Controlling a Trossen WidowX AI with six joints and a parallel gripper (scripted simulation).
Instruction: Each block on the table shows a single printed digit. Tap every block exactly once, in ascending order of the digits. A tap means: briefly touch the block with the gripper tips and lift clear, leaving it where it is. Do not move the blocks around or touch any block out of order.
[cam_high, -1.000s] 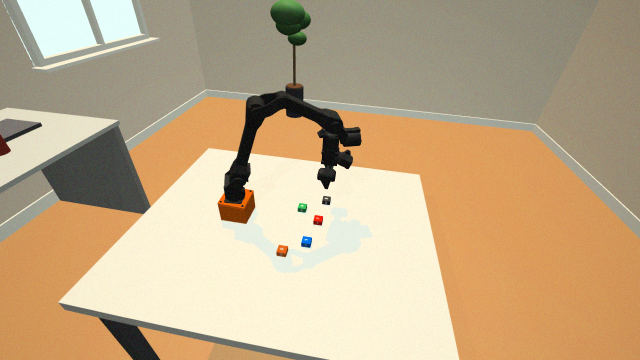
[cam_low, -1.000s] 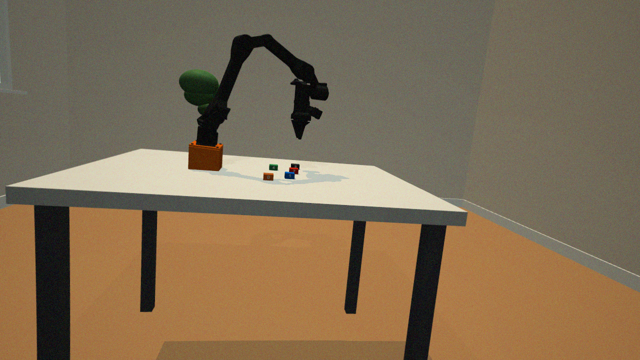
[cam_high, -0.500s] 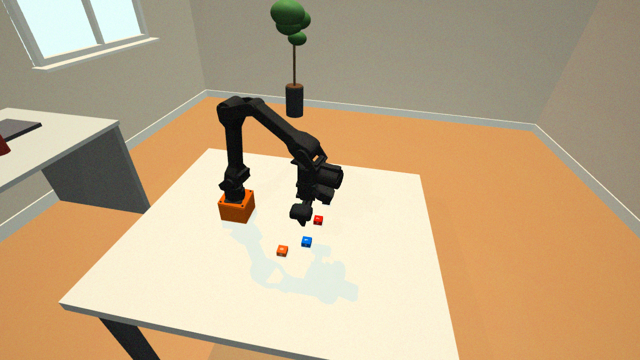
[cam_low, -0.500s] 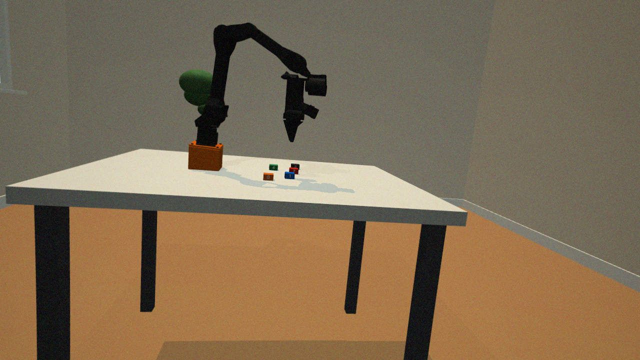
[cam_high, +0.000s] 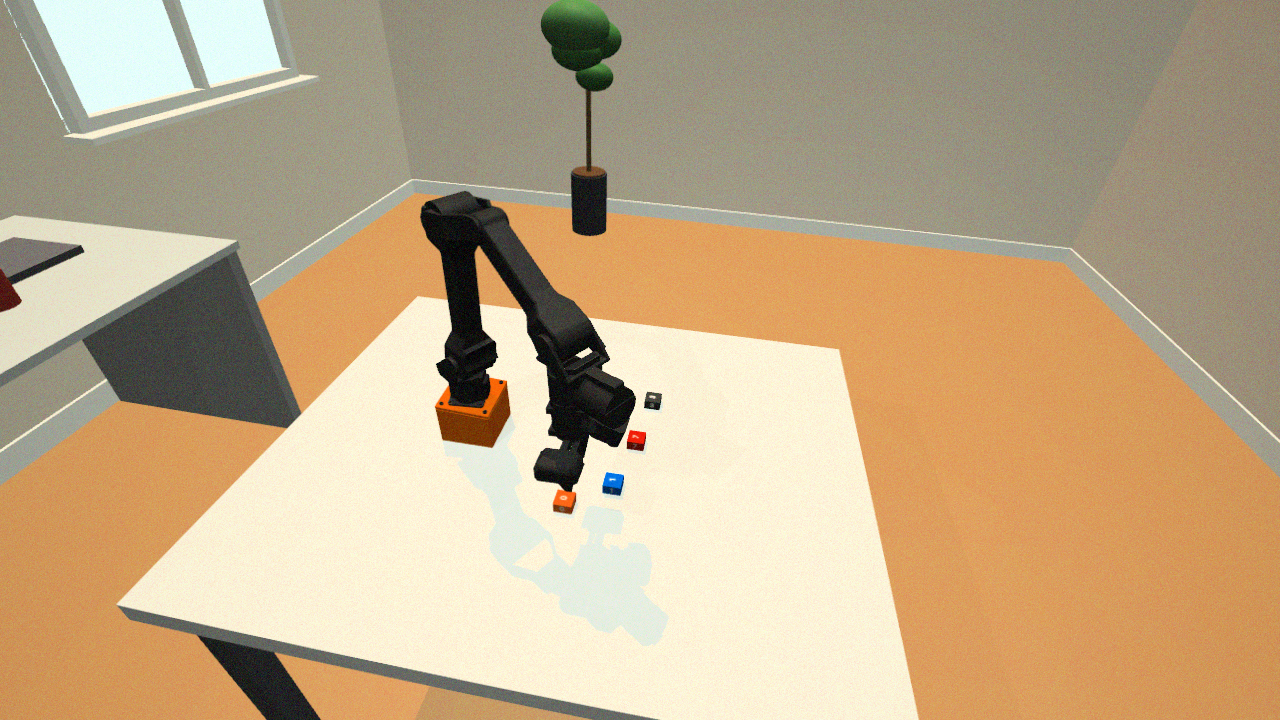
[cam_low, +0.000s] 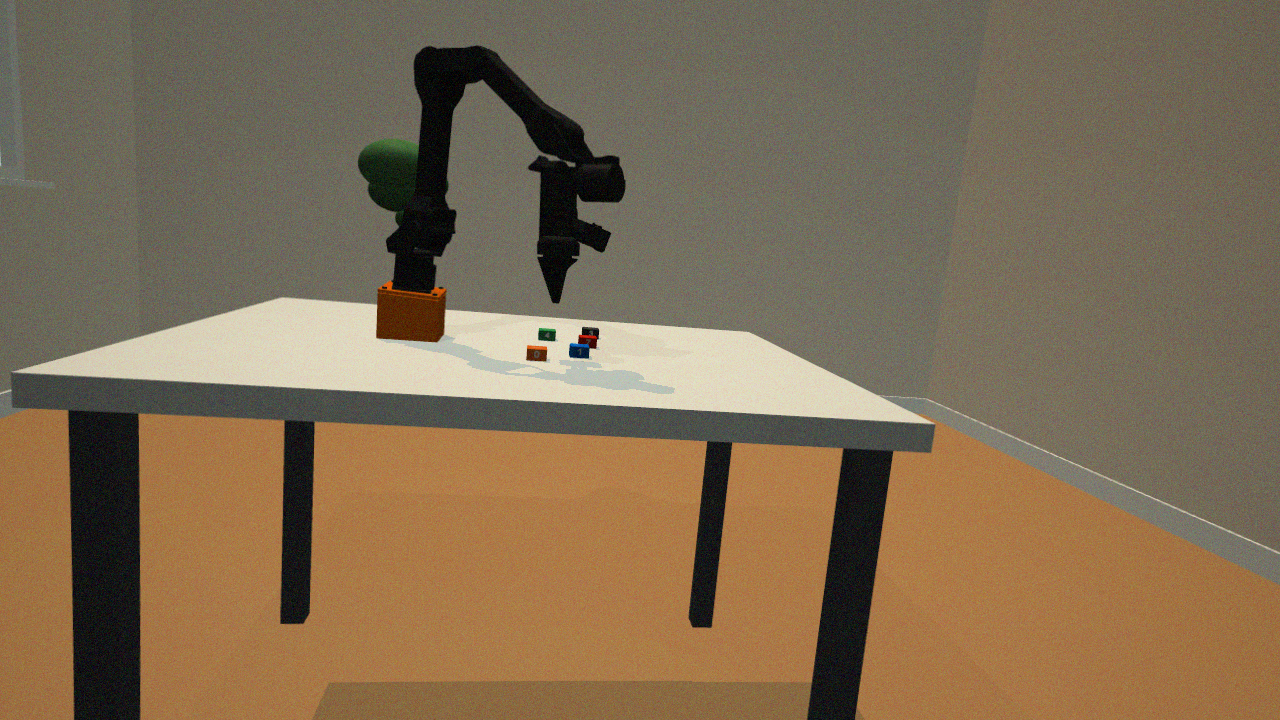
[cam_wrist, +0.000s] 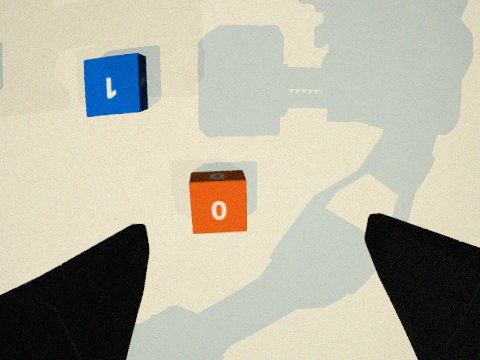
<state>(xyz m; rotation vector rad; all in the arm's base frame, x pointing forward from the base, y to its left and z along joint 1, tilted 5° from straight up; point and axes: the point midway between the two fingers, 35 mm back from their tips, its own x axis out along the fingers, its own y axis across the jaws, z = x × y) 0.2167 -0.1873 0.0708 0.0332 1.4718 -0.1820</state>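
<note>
Now: gripper tip 9 cm above the orange block marked 0, 2 cm to the right of it and 2 cm past it. Round my gripper tip: green block marked 4: 24 cm to the left, 9 cm below, 3 cm ahead; then red block marked 7: 17 cm to the left, 9 cm below, 9 cm ahead; then blue block marked 1: 9 cm below, 6 cm to the left, 6 cm ahead.
</note>
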